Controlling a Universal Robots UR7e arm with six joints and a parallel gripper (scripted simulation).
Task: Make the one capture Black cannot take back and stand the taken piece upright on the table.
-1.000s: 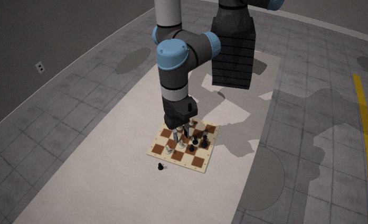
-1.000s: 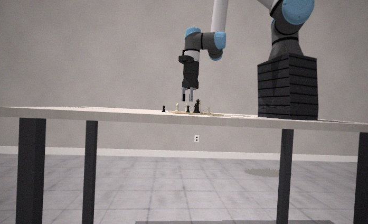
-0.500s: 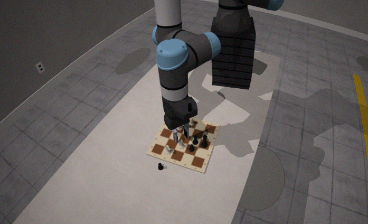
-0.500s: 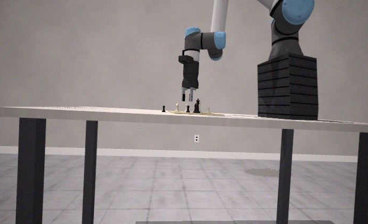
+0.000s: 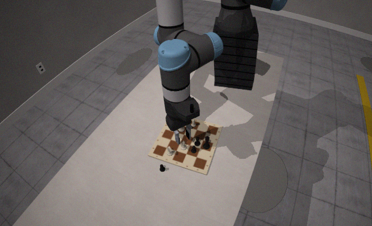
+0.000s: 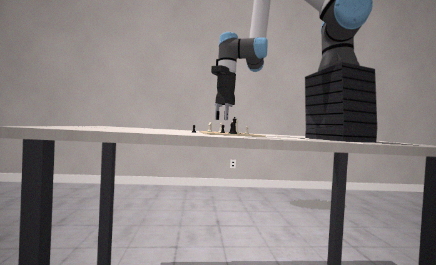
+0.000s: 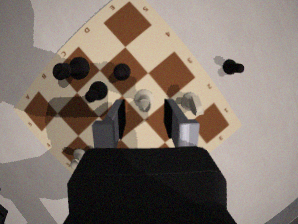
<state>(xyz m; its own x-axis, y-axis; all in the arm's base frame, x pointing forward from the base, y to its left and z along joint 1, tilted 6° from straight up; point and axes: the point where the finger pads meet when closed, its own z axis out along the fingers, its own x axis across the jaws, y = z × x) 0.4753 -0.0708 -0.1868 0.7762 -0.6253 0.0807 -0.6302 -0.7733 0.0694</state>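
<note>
Now: hand 7 cm above the chessboard and 4 cm past it. The rest, counted from my hand: black king 8 cm to the left, 4 cm below, 3 cm behind.
</note>
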